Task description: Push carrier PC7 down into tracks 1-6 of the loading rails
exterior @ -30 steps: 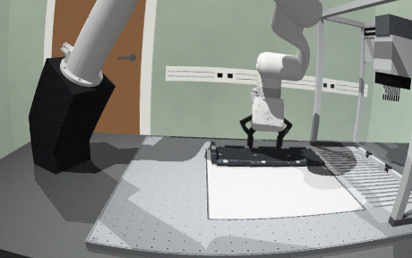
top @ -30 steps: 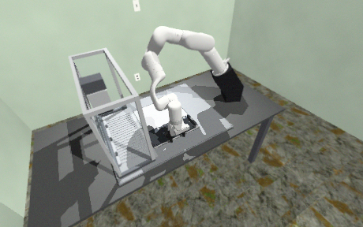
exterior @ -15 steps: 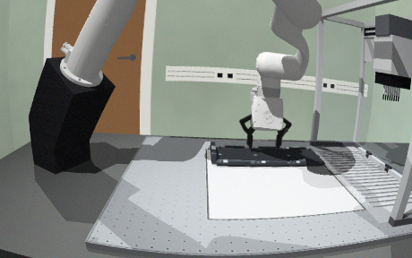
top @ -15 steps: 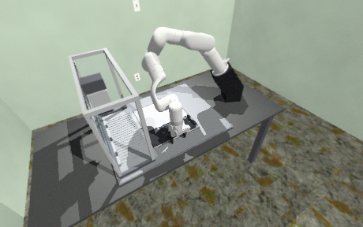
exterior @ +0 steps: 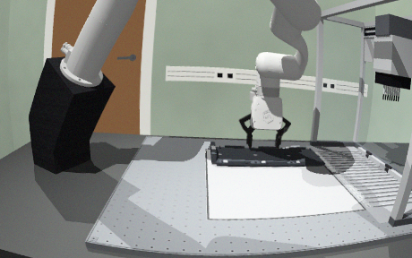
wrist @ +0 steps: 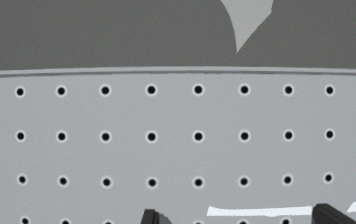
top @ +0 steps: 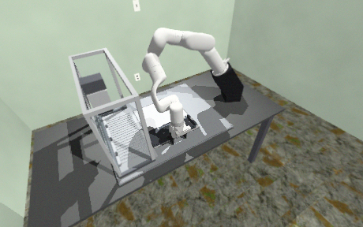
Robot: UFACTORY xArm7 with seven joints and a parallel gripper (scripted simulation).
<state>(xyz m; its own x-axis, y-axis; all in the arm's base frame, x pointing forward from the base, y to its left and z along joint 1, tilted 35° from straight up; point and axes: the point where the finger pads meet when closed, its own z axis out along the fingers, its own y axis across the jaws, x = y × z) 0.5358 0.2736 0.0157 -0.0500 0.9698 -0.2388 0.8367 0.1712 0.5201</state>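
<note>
Right now my hand is 1 cm short of the carrier PC7 and 10 cm to the left of it. The rest, counted from my hand: pipetting head: 35 cm ahead, 21 cm to the right, 33 cm above; frame post: 23 cm ahead, 50 cm to the right, 23 cm above.
</note>
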